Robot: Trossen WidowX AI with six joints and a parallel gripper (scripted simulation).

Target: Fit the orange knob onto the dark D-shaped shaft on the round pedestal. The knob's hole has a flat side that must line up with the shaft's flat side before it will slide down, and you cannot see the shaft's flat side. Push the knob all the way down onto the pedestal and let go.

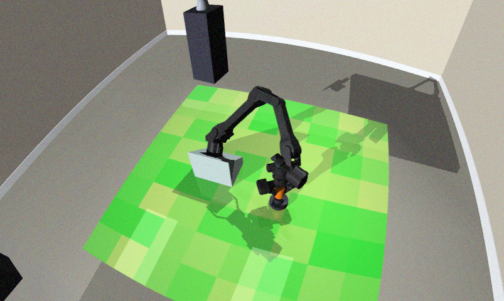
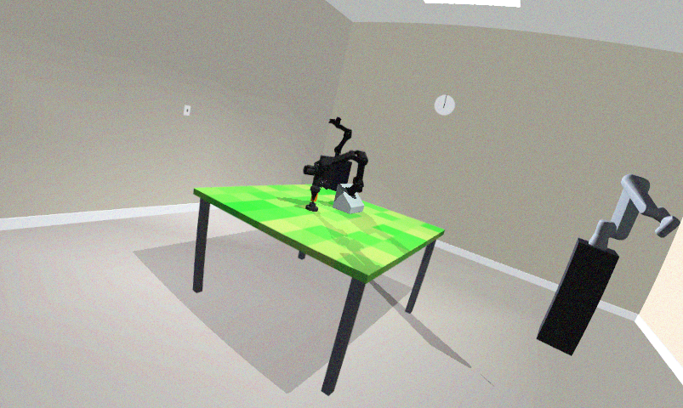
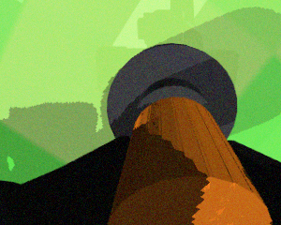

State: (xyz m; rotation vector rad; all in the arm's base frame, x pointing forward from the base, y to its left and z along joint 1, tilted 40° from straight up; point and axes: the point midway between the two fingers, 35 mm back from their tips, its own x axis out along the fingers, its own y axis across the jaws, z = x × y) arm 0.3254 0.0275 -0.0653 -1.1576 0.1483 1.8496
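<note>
Now: gripper tip 20 mm below the orange knob. Round my gripper tip: round pedestal (40 mm below).
</note>
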